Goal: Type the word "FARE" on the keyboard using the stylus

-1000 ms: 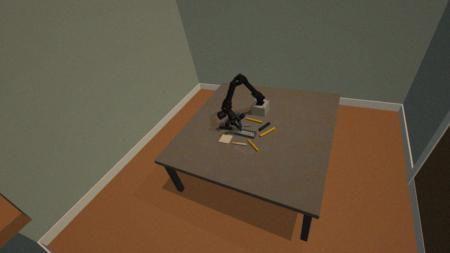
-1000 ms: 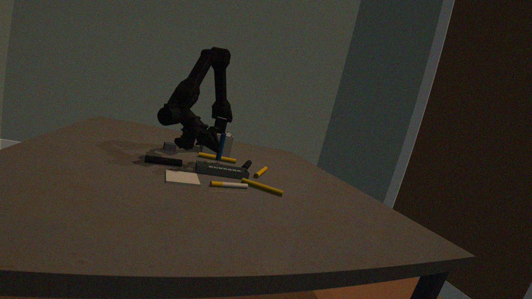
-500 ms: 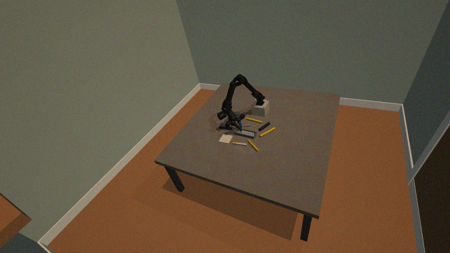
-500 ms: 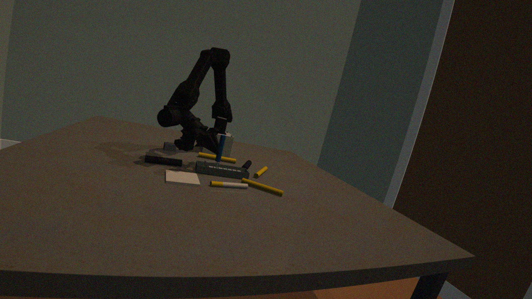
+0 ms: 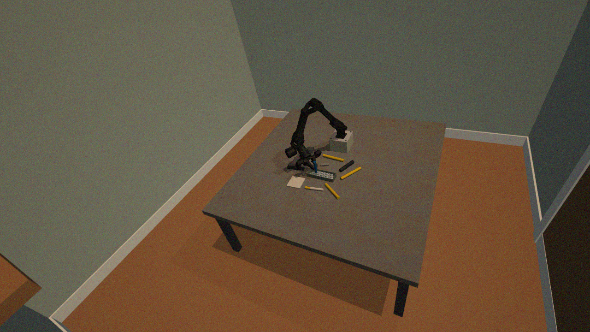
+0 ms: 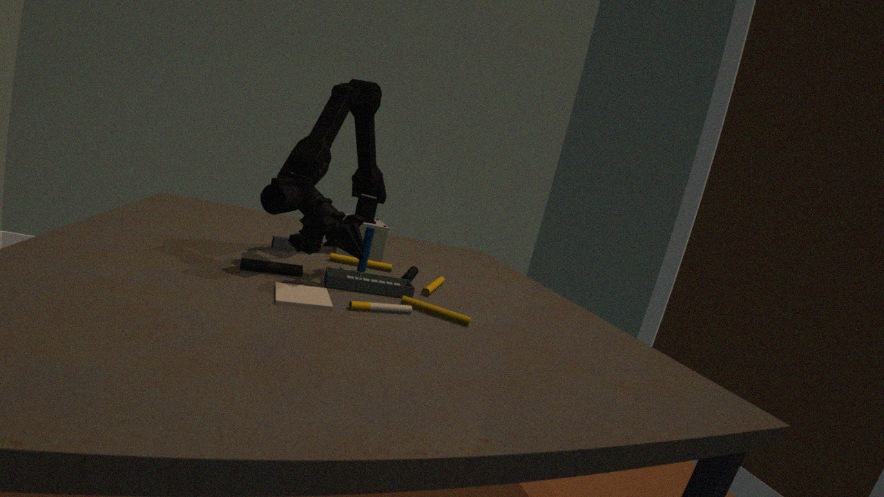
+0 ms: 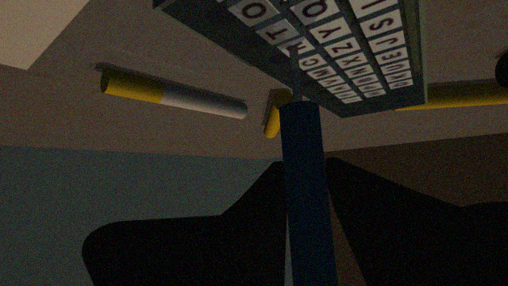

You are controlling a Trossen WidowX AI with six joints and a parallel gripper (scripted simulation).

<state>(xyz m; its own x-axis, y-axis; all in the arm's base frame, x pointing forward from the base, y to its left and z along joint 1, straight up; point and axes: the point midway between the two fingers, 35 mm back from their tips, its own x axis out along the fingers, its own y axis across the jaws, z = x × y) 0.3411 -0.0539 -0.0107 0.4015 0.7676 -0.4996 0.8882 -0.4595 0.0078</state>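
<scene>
Right now my gripper tip is 2 cm above the blue stylus. The rest, counted from my gripper tip: white card: 11 cm to the right, 9 cm ahead, 7 cm below; then white-and-yellow stick: 11 cm ahead, 6 cm below, 2 cm to the left.
</scene>
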